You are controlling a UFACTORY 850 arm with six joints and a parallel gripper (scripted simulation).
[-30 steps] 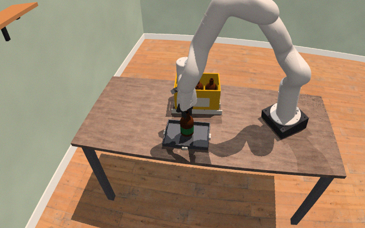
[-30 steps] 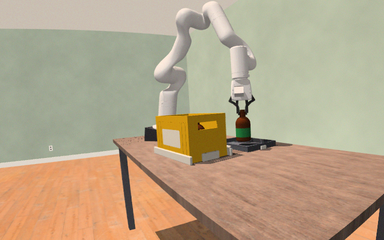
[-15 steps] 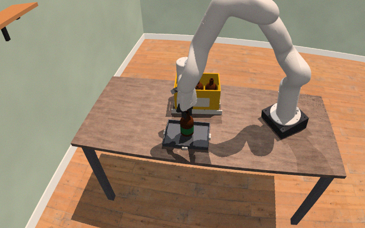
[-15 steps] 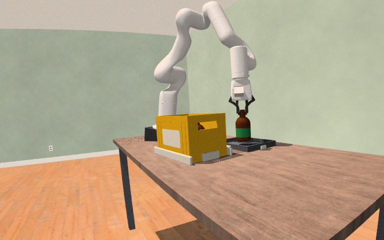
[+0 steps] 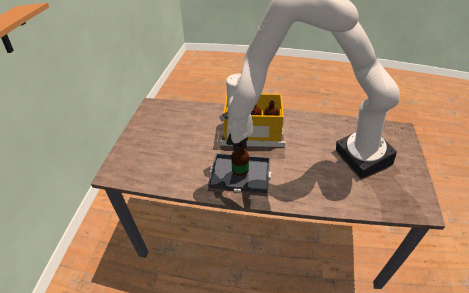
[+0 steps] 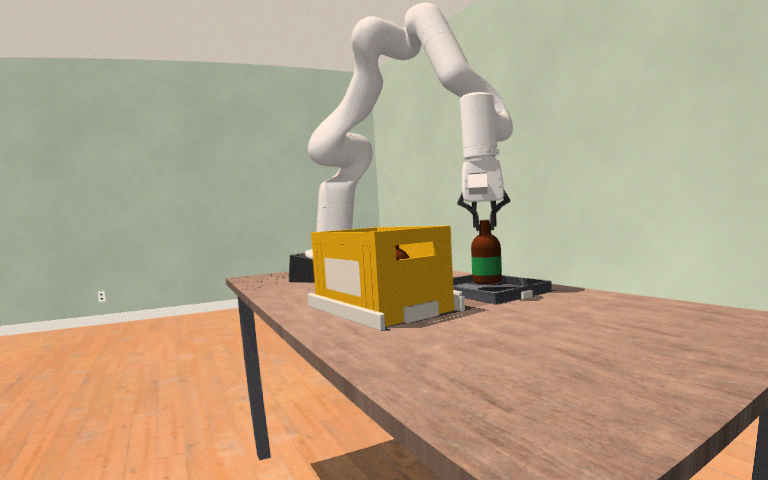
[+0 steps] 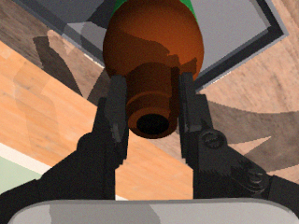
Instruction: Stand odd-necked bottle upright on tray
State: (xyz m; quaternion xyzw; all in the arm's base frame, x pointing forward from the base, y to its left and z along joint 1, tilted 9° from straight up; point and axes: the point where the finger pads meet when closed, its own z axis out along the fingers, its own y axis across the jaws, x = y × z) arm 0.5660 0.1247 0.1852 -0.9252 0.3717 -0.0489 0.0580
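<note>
Right now the dark tray is 160 mm below my hand. The rest, counted from my hand: yellow crate 40 mm behind, 290 mm to the right, 90 mm below.
</note>
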